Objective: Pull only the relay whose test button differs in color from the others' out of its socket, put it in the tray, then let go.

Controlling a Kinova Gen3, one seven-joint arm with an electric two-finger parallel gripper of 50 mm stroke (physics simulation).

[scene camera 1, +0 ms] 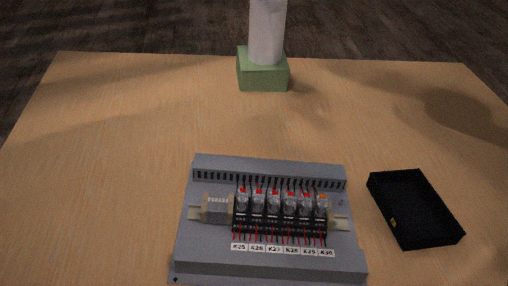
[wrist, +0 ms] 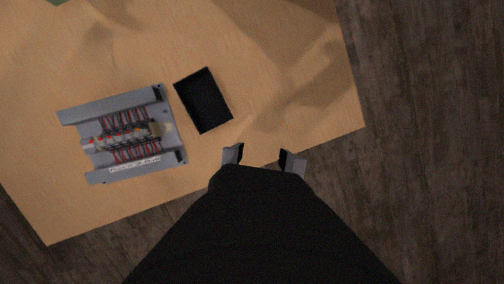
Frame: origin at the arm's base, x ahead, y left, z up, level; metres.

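Seen in the pictures: gripper, fingertip midpoint: (wrist: 261,153); arm's base, origin of the base link: (scene camera 1: 264,56).
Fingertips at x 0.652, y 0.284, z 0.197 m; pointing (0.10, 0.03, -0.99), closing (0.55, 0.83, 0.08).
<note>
Pixels of each thing's top centre, then the offset from my fingertips to it. "spot": a spot on its surface instead.
- relay with an orange test button, middle of its top: (scene camera 1: 323,199) (wrist: 138,132) 0.197 m down, 0.151 m back, 0.287 m right
- black tray, surface spot: (scene camera 1: 417,210) (wrist: 211,100) spot: 0.263 m down, 0.154 m back, 0.073 m right
- grey panel, surface spot: (wrist: 173,131) spot: 0.263 m down, 0.122 m back, 0.233 m right
A relay with an orange test button (scene camera 1: 322,202) (wrist: 137,130) sits in the socket above the label K30, at the right end of a row of clear relays. The other relays (scene camera 1: 273,201) (wrist: 109,136) in the row have red buttons. A black tray (scene camera 1: 417,210) (wrist: 203,101) lies on the table to the right of the relay panel. My gripper (wrist: 261,153) is open with nothing between its fingers, high above the table's front edge in the wrist view, off to the side of the tray and the panel. The gripper does not show in the scene view.
The grey panel (scene camera 1: 210,250) (wrist: 173,131) carries two raised wire ducts, one behind and one in front of the relay row, with red and black wires. A beige end block and terminal blocks (scene camera 1: 218,210) flank the relays. The green arm base (scene camera 1: 263,79) stands at the table's back.
</note>
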